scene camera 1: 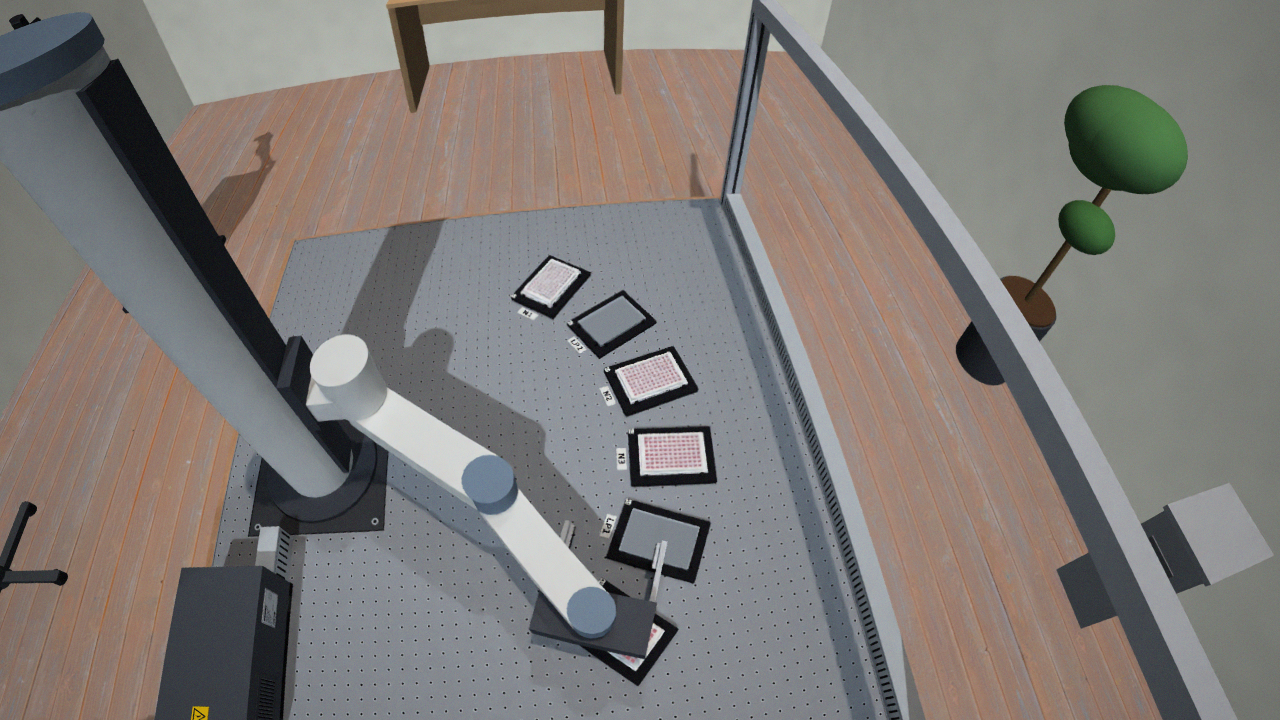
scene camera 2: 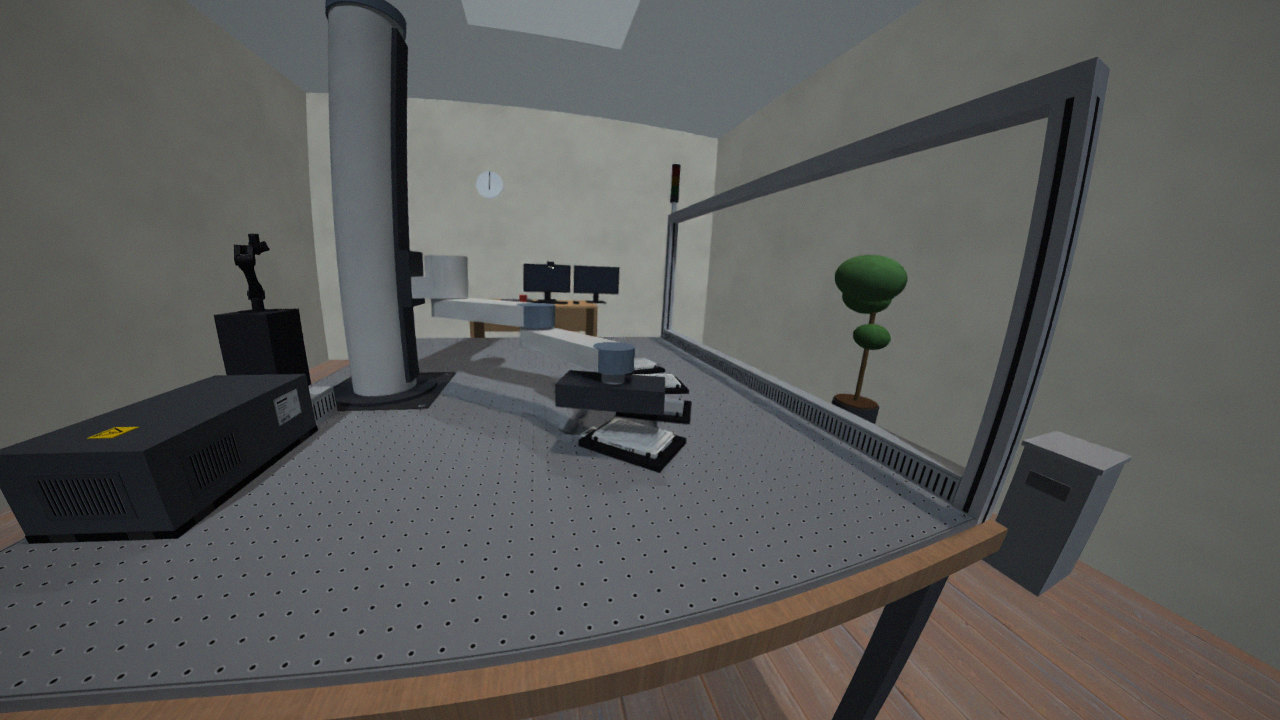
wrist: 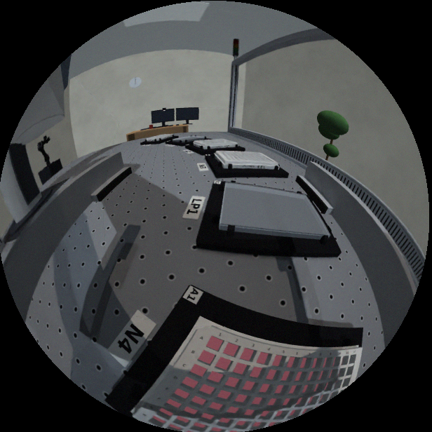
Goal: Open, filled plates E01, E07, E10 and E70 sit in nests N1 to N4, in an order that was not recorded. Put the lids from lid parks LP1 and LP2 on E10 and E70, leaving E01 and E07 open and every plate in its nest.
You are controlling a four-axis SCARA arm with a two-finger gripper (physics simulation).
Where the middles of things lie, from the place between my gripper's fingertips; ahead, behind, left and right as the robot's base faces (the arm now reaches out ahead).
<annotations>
Now: the lid park LP1 (scene camera 1: pixel 613 553) 8 cm ahead of my hand and 7 cm below it. Round my hand: nest N4 (scene camera 2: pixel 658 464): 2 cm behind, 16 cm to the right, 7 cm below; plate marked E01 (scene camera 1: pixel 671 453): 13 cm ahead, 17 cm to the left, 5 cm below; nest N3 (scene camera 1: pixel 710 477): 13 cm ahead, 17 cm to the left, 7 cm below.
</annotations>
